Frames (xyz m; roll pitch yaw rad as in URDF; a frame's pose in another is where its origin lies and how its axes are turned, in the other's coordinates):
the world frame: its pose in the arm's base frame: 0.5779 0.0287 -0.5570 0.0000 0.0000 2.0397
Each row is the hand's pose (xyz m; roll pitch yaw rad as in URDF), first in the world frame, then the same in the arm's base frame.
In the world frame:
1: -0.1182 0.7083 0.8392 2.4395 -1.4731 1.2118
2: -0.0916 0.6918 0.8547 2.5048 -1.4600 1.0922
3: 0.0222 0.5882 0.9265 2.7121 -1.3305 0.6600
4: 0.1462 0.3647 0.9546 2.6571 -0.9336 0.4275
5: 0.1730 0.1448 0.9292 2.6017 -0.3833 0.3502
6: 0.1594 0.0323 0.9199 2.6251 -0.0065 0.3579
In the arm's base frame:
1: -0.0005 -0.3968 0.2822 2.4395 -1.4731 -3.0317
2: 0.0022 -0.3656 0.2977 2.5048 -1.4600 3.1319
3: 0.0432 -0.2173 0.3695 2.7121 -1.3305 2.6997
4: 0.1865 -0.0057 0.3976 2.6571 -0.9336 2.4672
5: 0.3705 0.1176 0.3722 2.6017 -0.3833 2.3899
6: 0.4771 0.1563 0.3629 2.6251 -0.0065 2.3976

